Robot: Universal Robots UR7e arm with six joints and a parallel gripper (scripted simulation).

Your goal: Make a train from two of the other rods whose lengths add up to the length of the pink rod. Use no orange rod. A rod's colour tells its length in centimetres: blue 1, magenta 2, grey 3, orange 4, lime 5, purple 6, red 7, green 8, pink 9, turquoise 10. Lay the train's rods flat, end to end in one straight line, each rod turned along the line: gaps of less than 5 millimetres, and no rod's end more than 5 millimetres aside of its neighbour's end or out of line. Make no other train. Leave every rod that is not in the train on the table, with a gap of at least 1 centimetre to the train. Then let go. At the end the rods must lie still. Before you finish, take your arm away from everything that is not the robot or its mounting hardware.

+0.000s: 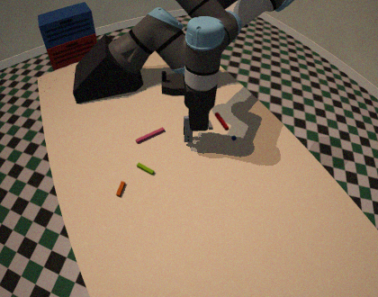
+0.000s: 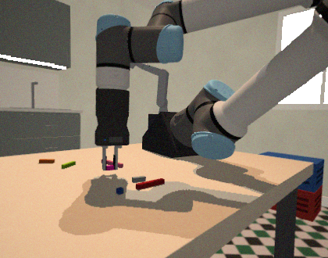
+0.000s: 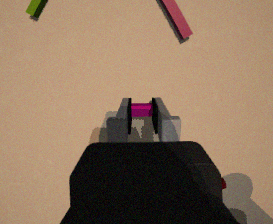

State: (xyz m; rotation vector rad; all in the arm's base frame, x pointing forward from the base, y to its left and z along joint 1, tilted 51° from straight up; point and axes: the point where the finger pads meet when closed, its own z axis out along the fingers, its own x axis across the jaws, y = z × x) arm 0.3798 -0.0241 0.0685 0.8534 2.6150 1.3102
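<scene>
The magenta rod is 10 mm below my hand. Also, from my hand: red rod: 130 mm to the left, 30 mm below, 10 mm behind; grey rod: 90 mm to the left, 30 mm below, 20 mm behind; pink rod: 80 mm to the right, 70 mm behind, 30 mm below.
</scene>
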